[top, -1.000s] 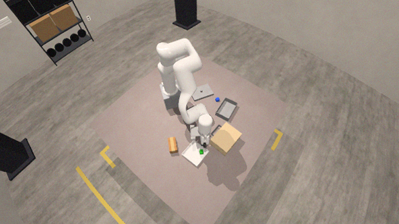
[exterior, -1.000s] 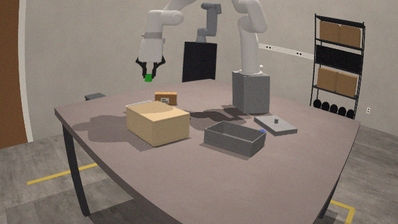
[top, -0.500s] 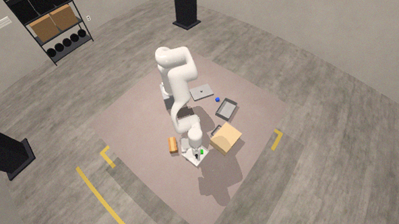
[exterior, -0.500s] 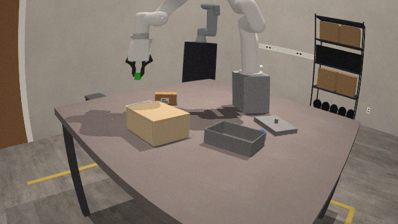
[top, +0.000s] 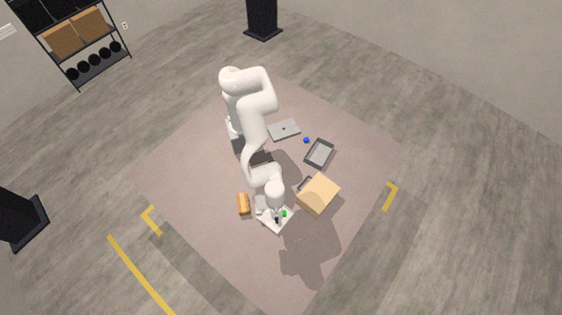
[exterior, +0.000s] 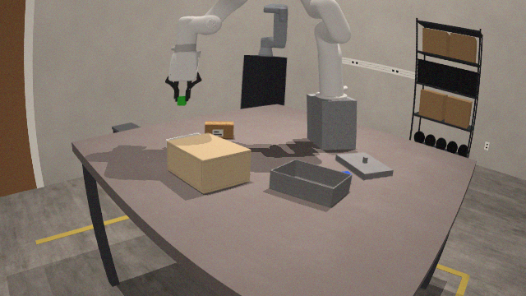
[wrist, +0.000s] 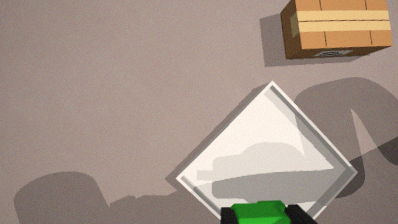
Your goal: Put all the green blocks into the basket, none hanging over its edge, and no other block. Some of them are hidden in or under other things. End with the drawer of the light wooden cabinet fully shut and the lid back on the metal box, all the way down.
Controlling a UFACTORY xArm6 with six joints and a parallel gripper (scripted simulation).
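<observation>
The white basket lies 30 mm behind my hand, 30 mm to the left of it and 170 mm below it. From my hand the other things lie so: metal box 70 mm behind, 490 mm to the left, 160 mm below; light wooden cabinet 70 mm ahead, 250 mm to the left, 140 mm below; blue block 200 mm behind, 530 mm to the left, 170 mm below.
</observation>
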